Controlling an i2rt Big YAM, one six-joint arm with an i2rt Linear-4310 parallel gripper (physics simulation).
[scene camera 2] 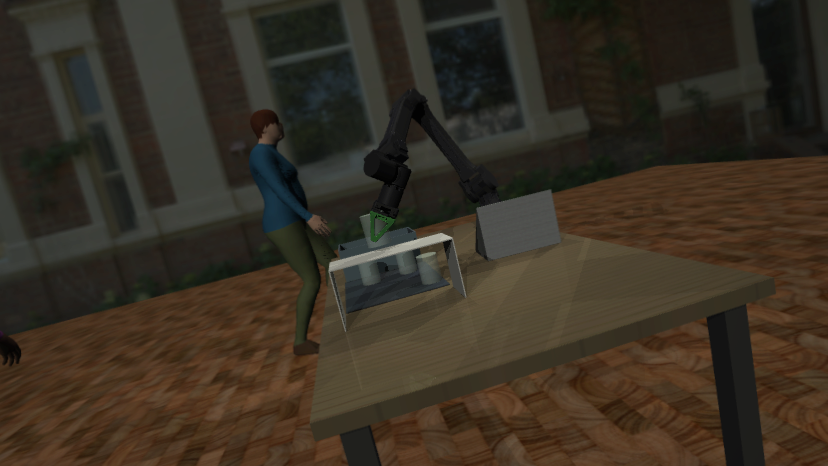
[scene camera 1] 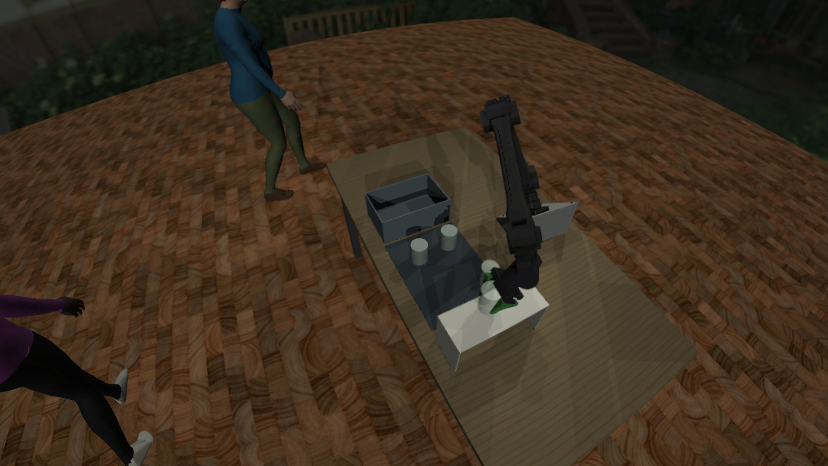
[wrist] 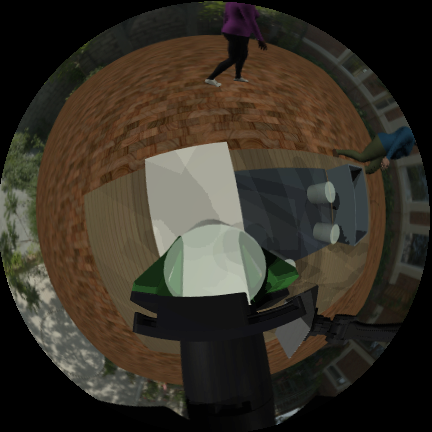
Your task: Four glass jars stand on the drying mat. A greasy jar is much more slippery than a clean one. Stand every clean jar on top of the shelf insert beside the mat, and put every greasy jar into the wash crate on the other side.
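Seen in the pictures: gripper, fingertip midpoint: (scene camera 2: pixel 373 239) (scene camera 1: pixel 485 304) (wrist: pixel 210 237); arm's base at its link origin: (scene camera 2: pixel 495 217) (scene camera 1: pixel 532 213) (wrist: pixel 308 323).
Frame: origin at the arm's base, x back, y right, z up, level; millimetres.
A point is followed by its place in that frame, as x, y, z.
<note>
My gripper (scene camera 1: pixel 495 294) @(-442, -267, 67) (scene camera 2: pixel 377 236) @(-442, -267, 67) (wrist: pixel 210 237) @(-442, -267, 67), with green fingers, is shut on a pale glass jar (scene camera 1: pixel 487 299) @(-460, -283, 132) (scene camera 2: pixel 366 230) @(-456, -289, 99) (wrist: pixel 215 252) @(-448, -264, 135). The jar is upright over the white shelf insert (scene camera 1: pixel 463 331) @(-531, -294, 32) (scene camera 2: pixel 399 248) @(-385, -296, 32) (wrist: pixel 190 185) @(-510, -279, 32), its base at or close above the top; any gap is unclear. Two more jars (scene camera 1: pixel 418 252) @(-473, 78, -47) (scene camera 1: pixel 449 237) @(-336, 85, -46) (wrist: pixel 320 193) @(-454, 73, -59) (wrist: pixel 325 233) @(-327, 82, -61) stand on the dark mat (scene camera 1: pixel 425 289) @(-503, -29, -126) (scene camera 2: pixel 370 299) @(-484, -114, -125) (wrist: pixel 270 210) @(-434, -89, -125) near the crate. Another jar (scene camera 1: pixel 490 266) @(-284, -106, -41) (scene camera 2: pixel 428 269) @(-295, -139, -79) stands at the mat's arm-side edge, partly hidden in the wrist view. The grey-blue wash crate (scene camera 1: pixel 414 223) @(-405, 237, -72) (wrist: pixel 341 192) @(-440, 239, -67) shows no jar inside.
A grey slanted panel (scene camera 1: pixel 560 221) @(107, -73, -33) (scene camera 2: pixel 518 225) @(46, -66, -37) (wrist: pixel 296 327) @(-21, -57, -5) stands on the wooden table (scene camera 1: pixel 608 353) @(-92, -574, -128) (scene camera 2: pixel 550 312) @(-155, -615, -128) near the arm's base. A person in blue (scene camera 1: pixel 246 69) (scene camera 2: pixel 278 179) stands beyond the crate end. A person in purple (scene camera 1: pixel 17 347) (wrist: pixel 240 20) is off the table's long side.
</note>
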